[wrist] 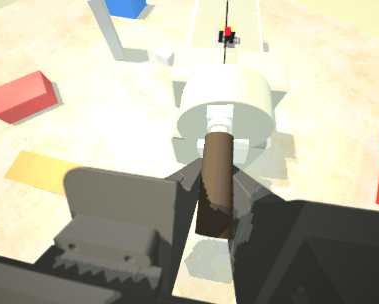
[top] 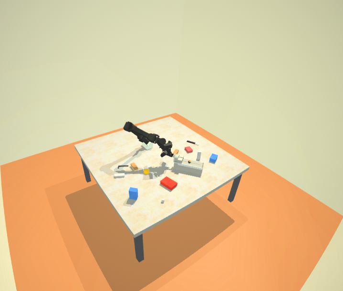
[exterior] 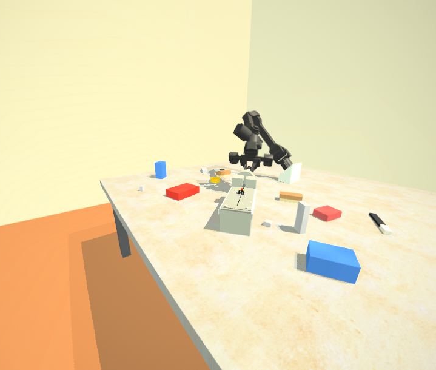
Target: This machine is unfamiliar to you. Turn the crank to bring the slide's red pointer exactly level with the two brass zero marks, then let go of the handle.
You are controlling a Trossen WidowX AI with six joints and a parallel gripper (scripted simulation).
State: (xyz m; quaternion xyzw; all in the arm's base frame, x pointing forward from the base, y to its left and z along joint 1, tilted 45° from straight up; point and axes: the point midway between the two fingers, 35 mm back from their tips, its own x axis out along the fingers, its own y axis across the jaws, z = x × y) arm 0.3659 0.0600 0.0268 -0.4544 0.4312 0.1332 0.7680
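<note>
Right now the crank is 10 mm above my gripper tip. Also, from my gripper tip: brown crank handle 20 mm above, 10 mm to the right, 10 mm behind; red pointer 130 mm ahead, 90 mm to the left, 10 mm below; yellow disc 260 mm to the right, 80 mm below, 30 mm behind.
</note>
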